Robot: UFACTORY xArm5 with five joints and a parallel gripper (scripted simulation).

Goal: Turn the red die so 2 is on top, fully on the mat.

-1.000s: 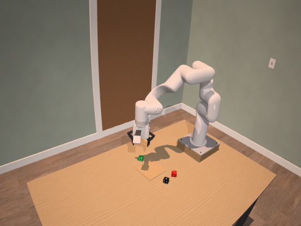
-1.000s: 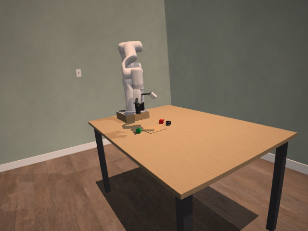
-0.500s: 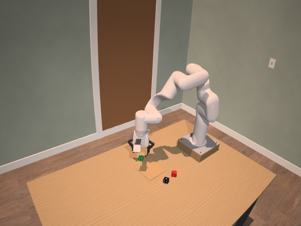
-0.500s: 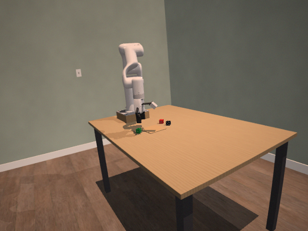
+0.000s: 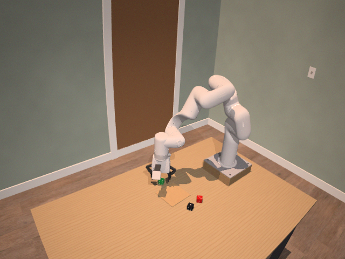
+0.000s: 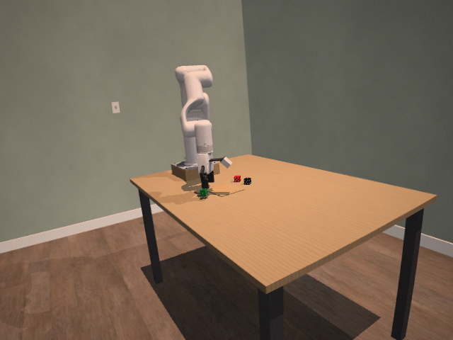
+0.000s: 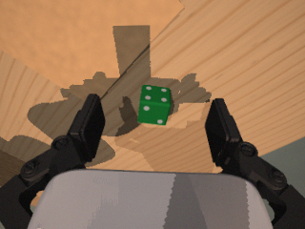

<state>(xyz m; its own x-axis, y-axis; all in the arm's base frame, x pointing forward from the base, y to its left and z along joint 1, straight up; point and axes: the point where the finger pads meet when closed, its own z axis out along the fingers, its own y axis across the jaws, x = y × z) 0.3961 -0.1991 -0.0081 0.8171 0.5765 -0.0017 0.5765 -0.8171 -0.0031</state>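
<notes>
Right now my hand is 5 cm above the green die, 2 cm past it and 1 cm to the left of it. The rest, counted from my hand: tan mat: 10 cm to the left, 6 cm below; red die: 24 cm to the left, 6 cm behind, 5 cm below; black die: 24 cm to the left, 5 cm below, 2 cm ahead.
</notes>
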